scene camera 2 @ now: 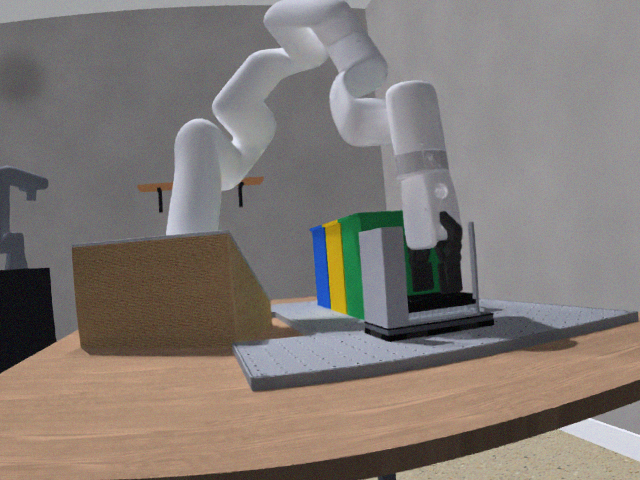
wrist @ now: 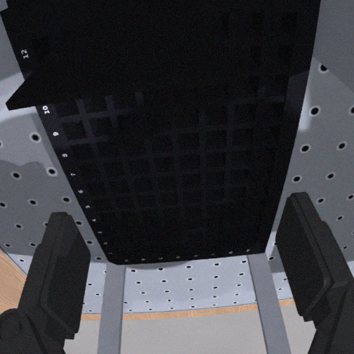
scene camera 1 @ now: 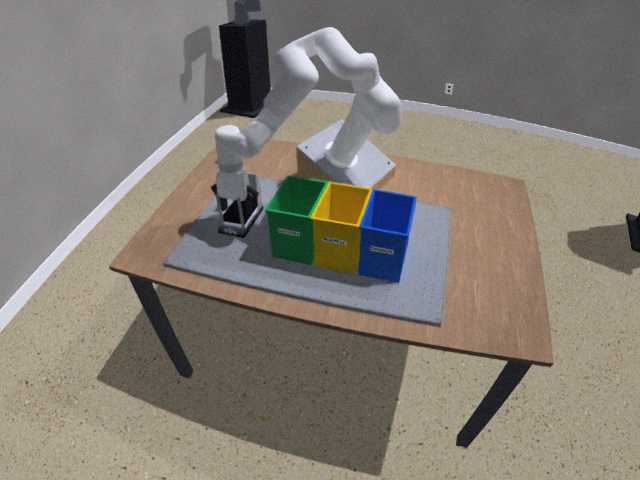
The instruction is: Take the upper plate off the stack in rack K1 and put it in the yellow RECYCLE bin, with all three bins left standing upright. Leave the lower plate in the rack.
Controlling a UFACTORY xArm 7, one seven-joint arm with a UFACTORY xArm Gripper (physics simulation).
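Places are measured from the arm's base along level axes (x ahead, y left, z up), in metres.
Where they show: gripper, fingertip midpoint: (scene camera 2: 436,291) (scene camera 1: 237,210); arm's base at its link origin: (scene camera 2: 188,269) (scene camera 1: 340,155).
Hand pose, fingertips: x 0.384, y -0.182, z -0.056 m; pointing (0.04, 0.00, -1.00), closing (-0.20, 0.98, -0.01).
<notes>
Each offset is from my fingertips to the centre of the thing. Level surfaces: height alone.
A black plate {0.004 m right, 0.024 m back, 0.012 m down} (scene camera 1: 237,210) (scene camera 2: 439,301) (wrist: 185,165) lies flat on top in rack K1 {0.002 m right, 0.014 m back, 0.020 m up} (scene camera 1: 256,184) (scene camera 2: 382,279) (wrist: 112,305), between its grey panel and two thin posts. The lower plate cannot be told apart from it. My gripper (scene camera 2: 438,290) (wrist: 180,225) is wide open and empty, pointing down. Its fingers stand at both sides of the plate, with the fingertips near or just above its top level; contact cannot be told. The yellow RECYCLE bin {0.361 m left, 0.042 m back, 0.038 m up} (scene camera 1: 334,246) (scene camera 2: 336,268) stands upright between the green bin {0.233 m left, 0.015 m back, 0.038 m up} (scene camera 1: 290,245) (scene camera 2: 352,276) and the blue bin {0.489 m left, 0.069 m back, 0.038 m up} (scene camera 1: 383,263) (scene camera 2: 320,268), both upright.
The rack and bins stand on a grey perforated board {0.052 m down} (scene camera 1: 403,307) (scene camera 2: 310,359) (wrist: 30,190) on the wooden table {0.065 m down} (scene camera 1: 491,258) (scene camera 2: 206,413). The green bin is nearest the rack. The arm's wedge-shaped base block (scene camera 1: 316,147) (scene camera 2: 155,294) stands behind the bins in scene camera 1.
</notes>
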